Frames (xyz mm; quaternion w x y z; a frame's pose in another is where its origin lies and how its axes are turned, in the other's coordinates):
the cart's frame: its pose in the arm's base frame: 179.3 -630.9 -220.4 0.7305 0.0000 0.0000 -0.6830
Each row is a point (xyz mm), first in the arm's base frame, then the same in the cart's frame.
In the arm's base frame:
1: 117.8 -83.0 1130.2
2: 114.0 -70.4 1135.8
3: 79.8 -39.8 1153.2
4: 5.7 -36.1 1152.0
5: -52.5 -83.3 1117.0
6: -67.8 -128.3 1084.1
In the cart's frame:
1: -550.8 -24.6 1350.6
2: -563.6 -27.5 1356.2
3: -596.4 -59.6 1373.6
4: -605.1 -133.3 1372.4
5: -561.9 -194.5 1337.4
6: -518.1 -212.8 1304.5

